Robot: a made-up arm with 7 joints. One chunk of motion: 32 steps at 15 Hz.
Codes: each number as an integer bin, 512 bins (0 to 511) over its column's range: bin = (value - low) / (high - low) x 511, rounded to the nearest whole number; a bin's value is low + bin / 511 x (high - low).
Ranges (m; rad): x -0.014..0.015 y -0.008..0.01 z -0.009..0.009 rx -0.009..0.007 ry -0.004..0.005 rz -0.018..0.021
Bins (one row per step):
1: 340 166 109 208 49 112
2: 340 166 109 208 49 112
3: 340 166 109 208 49 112
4: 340 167 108 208 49 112
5: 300 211 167 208 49 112
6: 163 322 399 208 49 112
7: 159 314 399 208 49 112
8: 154 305 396 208 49 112
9: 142 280 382 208 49 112
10: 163 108 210 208 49 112
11: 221 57 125 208 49 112
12: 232 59 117 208 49 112
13: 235 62 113 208 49 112
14: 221 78 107 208 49 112
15: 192 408 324 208 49 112
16: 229 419 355 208 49 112
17: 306 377 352 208 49 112
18: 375 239 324 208 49 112
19: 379 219 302 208 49 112
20: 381 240 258 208 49 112
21: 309 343 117 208 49 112
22: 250 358 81 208 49 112
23: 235 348 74 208 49 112
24: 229 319 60 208 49 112
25: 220 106 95 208 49 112
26: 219 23 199 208 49 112
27: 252 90 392 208 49 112
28: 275 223 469 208 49 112
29: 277 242 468 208 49 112
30: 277 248 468 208 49 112
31: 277 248 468 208 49 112
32: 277 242 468 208 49 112
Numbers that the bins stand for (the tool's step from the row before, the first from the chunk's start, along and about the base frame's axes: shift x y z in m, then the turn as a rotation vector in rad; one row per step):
1: 0.00530 -0.00215 -0.00516 -0.00249 -0.00314 -0.00945
2: 0.00530 -0.00215 -0.00516 -0.00249 -0.00314 -0.00945
3: 0.00530 -0.00215 -0.00516 -0.00249 -0.00314 -0.00945
4: 0.00530 -0.00212 -0.00520 -0.00249 -0.00314 -0.00945
5: 0.00303 -0.00057 -0.00312 -0.00249 -0.00314 -0.00945
6: -0.00475 0.00334 0.00505 -0.00249 -0.00314 -0.00945
7: -0.00498 0.00306 0.00505 -0.00249 -0.00314 -0.00945
8: -0.00526 0.00274 0.00495 -0.00249 -0.00314 -0.00945
9: -0.00594 0.00186 0.00446 -0.00249 -0.00314 -0.00945
10: -0.00475 -0.00420 -0.00160 -0.00249 -0.00314 -0.00945
11: -0.00146 -0.00599 -0.00460 -0.00249 -0.00314 -0.00945
12: -0.00083 -0.00592 -0.00488 -0.00249 -0.00314 -0.00945
13: -0.00066 -0.00582 -0.00502 -0.00249 -0.00314 -0.00945
14: -0.00146 -0.00525 -0.00523 -0.00249 -0.00314 -0.00945
15: -0.00310 0.00637 0.00241 -0.00249 -0.00314 -0.00945
16: -0.00100 0.00676 0.00350 -0.00249 -0.00314 -0.00945
17: 0.00337 0.00528 0.00340 -0.00249 -0.00314 -0.00945
18: 0.00728 0.00042 0.00241 -0.00249 -0.00314 -0.00945
19: 0.00751 -0.00029 0.00164 -0.00249 -0.00314 -0.00945
20: 0.00762 0.00045 0.00009 -0.00249 -0.00314 -0.00945
21: 0.00354 0.00408 -0.00488 -0.00249 -0.00314 -0.00945
22: 0.00019 0.00461 -0.00615 -0.00249 -0.00314 -0.00945
23: -0.00066 0.00426 -0.00639 -0.00249 -0.00314 -0.00945
24: -0.00100 0.00324 -0.00689 -0.00249 -0.00314 -0.00945
25: -0.00151 -0.00427 -0.00565 -0.00249 -0.00314 -0.00945
26: -0.00157 -0.00719 -0.00199 -0.00249 -0.00314 -0.00945
27: 0.00030 -0.00483 0.00481 -0.00249 -0.00314 -0.00945
28: 0.00161 -0.00014 0.00752 -0.00249 -0.00314 -0.00945
29: 0.00172 0.00052 0.00749 -0.00249 -0.00314 -0.00945
30: 0.00172 0.00074 0.00749 -0.00249 -0.00314 -0.00945
31: 0.00172 0.00074 0.00749 -0.00249 -0.00314 -0.00945
32: 0.00172 0.00052 0.00749 -0.00249 -0.00314 -0.00945

